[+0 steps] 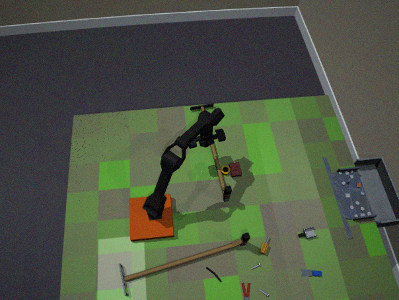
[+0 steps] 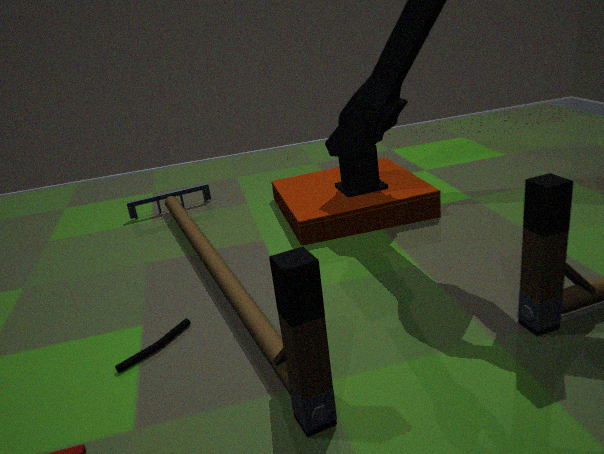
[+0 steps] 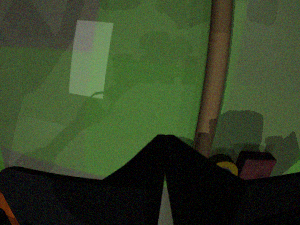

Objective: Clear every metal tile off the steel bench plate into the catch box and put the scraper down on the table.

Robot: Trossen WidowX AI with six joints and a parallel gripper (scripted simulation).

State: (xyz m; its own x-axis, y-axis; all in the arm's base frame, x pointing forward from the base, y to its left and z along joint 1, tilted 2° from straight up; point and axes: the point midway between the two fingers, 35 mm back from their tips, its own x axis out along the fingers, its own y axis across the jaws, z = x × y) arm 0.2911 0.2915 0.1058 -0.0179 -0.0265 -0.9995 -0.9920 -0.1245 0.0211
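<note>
The long scraper lies 60 mm below my gripper tip, 50 mm ahead of it and 30 mm to the left of it. Round my gripper tip: yellow ring (110 mm below, 100 mm ahead, 90 mm to the right); black strip (600 mm to the right, 120 mm below, 50 mm behind); red block (150 mm ahead, 110 mm below, 100 mm to the right).
</note>
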